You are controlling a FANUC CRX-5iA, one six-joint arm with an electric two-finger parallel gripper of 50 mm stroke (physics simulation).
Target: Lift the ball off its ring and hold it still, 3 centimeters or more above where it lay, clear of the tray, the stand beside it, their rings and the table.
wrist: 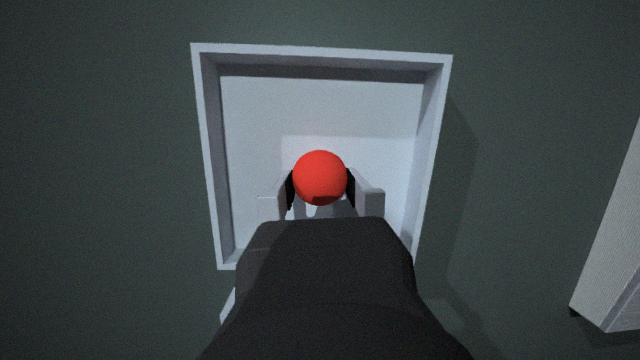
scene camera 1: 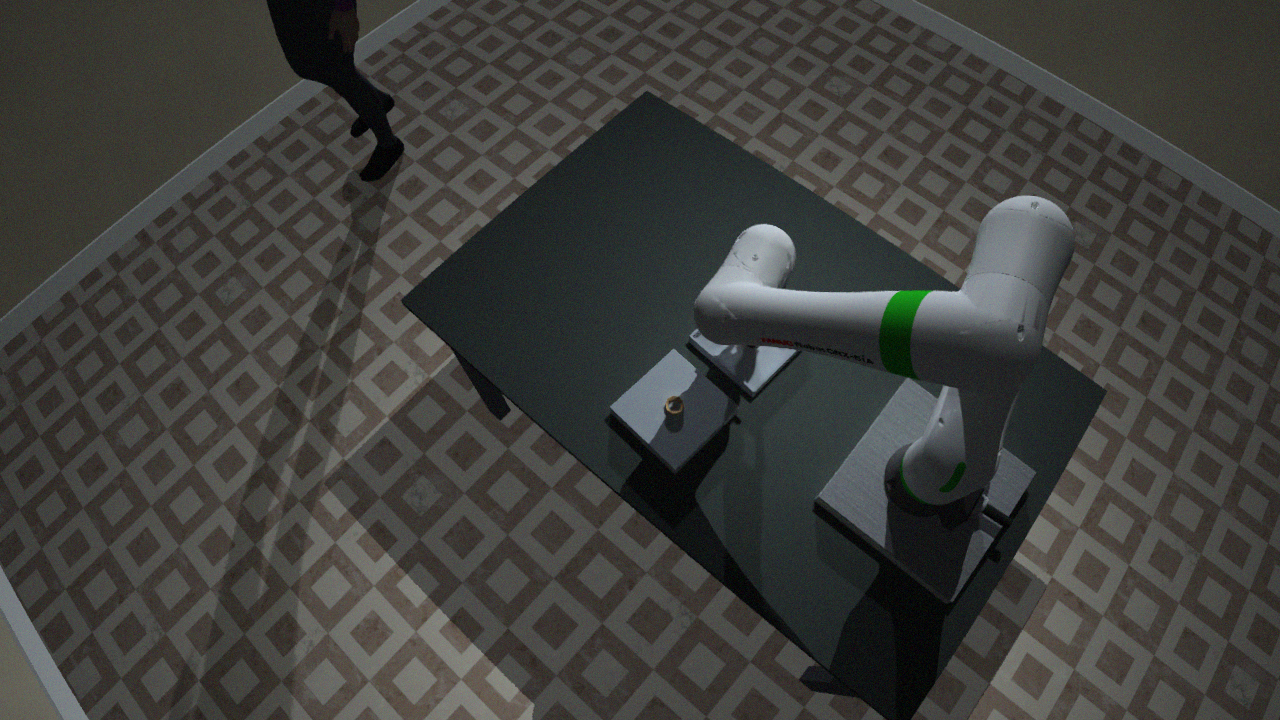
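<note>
The red ball is between the two fingertips of my gripper, over the inside of the white square tray. My gripper is shut on the ball, a dark pad at each side of it. The ring under the ball is hidden in the wrist view, and whether the ball touches it cannot be told. In the scene view the arm hides the fingers and the ball. The grey stand is beside the tray and bears a small tan ring.
The dark table carries the tray, the stand and the arm's grey base plate, whose edge shows at the right of the wrist view. The tray's raised walls surround the fingers. A person is on the floor beyond the table, at upper left.
</note>
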